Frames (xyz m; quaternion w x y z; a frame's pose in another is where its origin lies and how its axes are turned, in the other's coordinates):
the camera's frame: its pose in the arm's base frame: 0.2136 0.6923 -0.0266 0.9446 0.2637 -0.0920 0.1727
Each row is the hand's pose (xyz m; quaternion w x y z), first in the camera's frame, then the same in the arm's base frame.
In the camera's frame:
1: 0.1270 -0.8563 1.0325 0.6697 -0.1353 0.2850 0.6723
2: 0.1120 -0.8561 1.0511 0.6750 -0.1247 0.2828 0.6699
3: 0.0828 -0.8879 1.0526 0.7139 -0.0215 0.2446 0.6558
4: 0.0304 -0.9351 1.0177 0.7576 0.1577 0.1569 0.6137
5: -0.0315 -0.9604 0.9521 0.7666 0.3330 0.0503 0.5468
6: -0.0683 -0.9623 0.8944 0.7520 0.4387 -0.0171 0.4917
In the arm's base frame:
1: 0.5664 -0.5057 0.4791 0.5784 -0.0623 0.0069 0.8134
2: 0.5509 -0.5196 0.4910 0.5808 -0.0503 0.0068 0.8125
3: 0.5357 -0.5540 0.4697 0.5892 0.0654 -0.0113 0.8052
4: 0.5079 -0.5878 0.4043 0.5824 0.2652 -0.0561 0.7664
5: 0.4657 -0.5905 0.3207 0.5465 0.4577 -0.1097 0.6927
6: 0.4372 -0.5717 0.2614 0.5081 0.5704 -0.1392 0.6301

